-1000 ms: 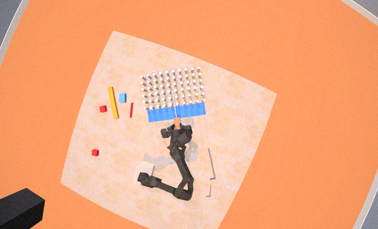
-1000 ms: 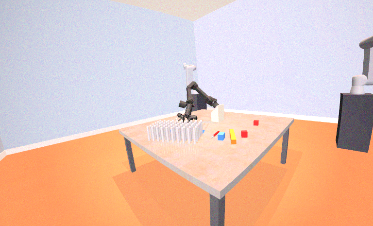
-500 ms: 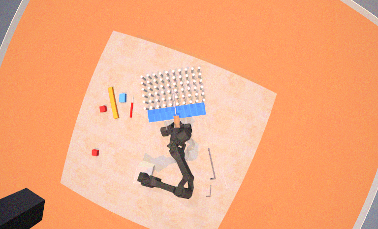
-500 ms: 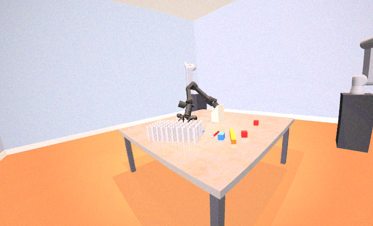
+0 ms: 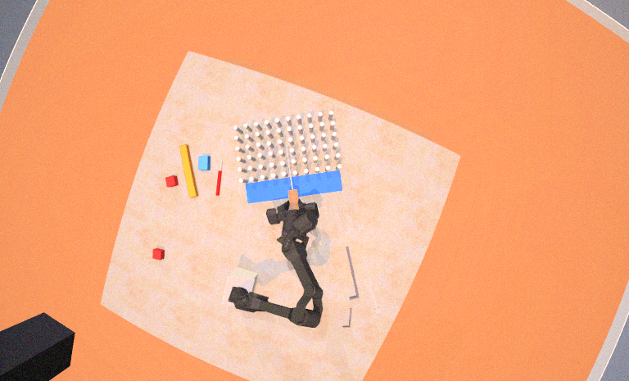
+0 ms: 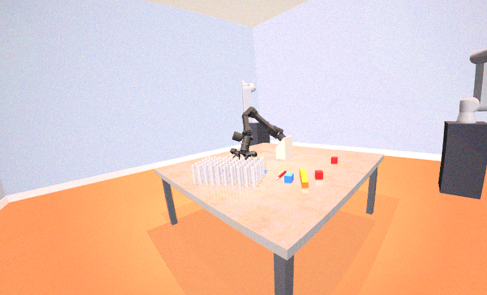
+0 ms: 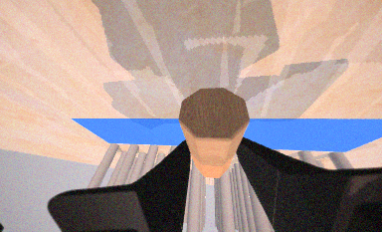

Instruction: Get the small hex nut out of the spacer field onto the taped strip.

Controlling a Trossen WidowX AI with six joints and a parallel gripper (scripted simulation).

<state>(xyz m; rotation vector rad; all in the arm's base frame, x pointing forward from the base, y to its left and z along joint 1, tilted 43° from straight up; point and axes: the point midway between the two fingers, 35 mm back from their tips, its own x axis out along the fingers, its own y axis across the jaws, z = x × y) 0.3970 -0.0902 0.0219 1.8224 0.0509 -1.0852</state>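
My gripper tip is now 50 mm short of the blue taped strip, 30 mm above it and 20 mm to the right of it. Also, from my gripper tip: yellow bar: 460 mm to the left, 50 mm behind, 20 mm below; red-handled tool: 330 mm to the left, 30 mm below; blue block: 400 mm to the left, 10 mm below, 10 mm ahead.
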